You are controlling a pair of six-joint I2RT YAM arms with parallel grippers.
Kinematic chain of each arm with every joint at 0, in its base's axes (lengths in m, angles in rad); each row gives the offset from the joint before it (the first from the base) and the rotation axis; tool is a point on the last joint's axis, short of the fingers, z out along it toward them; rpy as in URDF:
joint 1: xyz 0 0 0.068 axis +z
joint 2: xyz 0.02 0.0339 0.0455 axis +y
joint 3: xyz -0.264 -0.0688 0 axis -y
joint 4: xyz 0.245 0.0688 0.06 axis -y
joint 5: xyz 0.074 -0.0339 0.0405 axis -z
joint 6: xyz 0.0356 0 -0.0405 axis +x
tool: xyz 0 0 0 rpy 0 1.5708 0
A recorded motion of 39 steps. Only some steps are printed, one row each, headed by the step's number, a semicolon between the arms.
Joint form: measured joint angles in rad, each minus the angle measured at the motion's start. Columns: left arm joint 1, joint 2, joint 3, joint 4, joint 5, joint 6; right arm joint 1, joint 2, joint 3, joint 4, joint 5, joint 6.
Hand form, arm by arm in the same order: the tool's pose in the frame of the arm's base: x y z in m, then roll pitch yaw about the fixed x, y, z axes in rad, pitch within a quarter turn. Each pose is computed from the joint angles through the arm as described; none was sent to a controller.
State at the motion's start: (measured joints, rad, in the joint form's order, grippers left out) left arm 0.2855 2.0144 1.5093 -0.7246 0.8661 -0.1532; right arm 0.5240 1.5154 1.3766 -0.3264 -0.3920 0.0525
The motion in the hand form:
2: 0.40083 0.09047 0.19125 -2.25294 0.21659 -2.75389; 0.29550 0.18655 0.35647 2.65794 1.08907 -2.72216
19: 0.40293 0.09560 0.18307 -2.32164 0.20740 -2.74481; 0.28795 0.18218 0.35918 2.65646 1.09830 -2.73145
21: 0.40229 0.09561 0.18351 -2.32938 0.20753 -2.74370; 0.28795 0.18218 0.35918 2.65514 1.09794 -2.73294
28: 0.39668 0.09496 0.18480 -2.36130 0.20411 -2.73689; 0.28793 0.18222 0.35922 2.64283 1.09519 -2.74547
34: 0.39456 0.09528 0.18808 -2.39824 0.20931 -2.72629; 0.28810 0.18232 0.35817 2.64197 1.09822 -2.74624
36: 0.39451 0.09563 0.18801 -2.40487 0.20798 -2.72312; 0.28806 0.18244 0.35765 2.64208 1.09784 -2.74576
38: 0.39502 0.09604 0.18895 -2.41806 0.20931 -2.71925; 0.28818 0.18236 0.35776 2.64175 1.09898 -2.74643
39: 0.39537 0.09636 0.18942 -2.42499 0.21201 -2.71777; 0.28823 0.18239 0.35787 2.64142 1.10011 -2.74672
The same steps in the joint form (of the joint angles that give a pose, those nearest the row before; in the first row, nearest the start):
2: 0.0023 0.0088 0.0015 -0.0019 -0.0046 0.0030; 0.0004 -0.0107 -0.0049 0.0000 0.0019 0.0000
19: 0.0088 0.0324 0.0126 -0.0103 -0.0725 0.0099; 0.0011 -0.0450 -0.0294 0.0008 0.0099 0.0038
21: 0.0088 0.0294 0.0107 -0.0118 -0.0805 0.0095; 0.0011 -0.0450 -0.0294 0.0008 0.0099 0.0046
28: 0.0091 0.0068 -0.0137 -0.0137 -0.1137 0.0053; 0.0012 -0.0450 -0.0294 0.0011 0.0088 0.0111
34: 0.0088 -0.0080 -0.0191 -0.0164 -0.1541 -0.0034; 0.0012 -0.0454 -0.0351 0.0095 0.0088 0.0111
36: 0.0092 -0.0080 -0.0187 -0.0172 -0.1614 -0.0061; 0.0015 -0.0454 -0.0370 0.0111 0.0088 0.0111
38: 0.0088 -0.0080 -0.0138 -0.0202 -0.1759 -0.0095; 0.0011 -0.0454 -0.0370 0.0122 0.0088 0.0111
39: 0.0088 -0.0080 -0.0115 -0.0202 -0.1835 -0.0103; 0.0011 -0.0454 -0.0370 0.0134 0.0088 0.0111

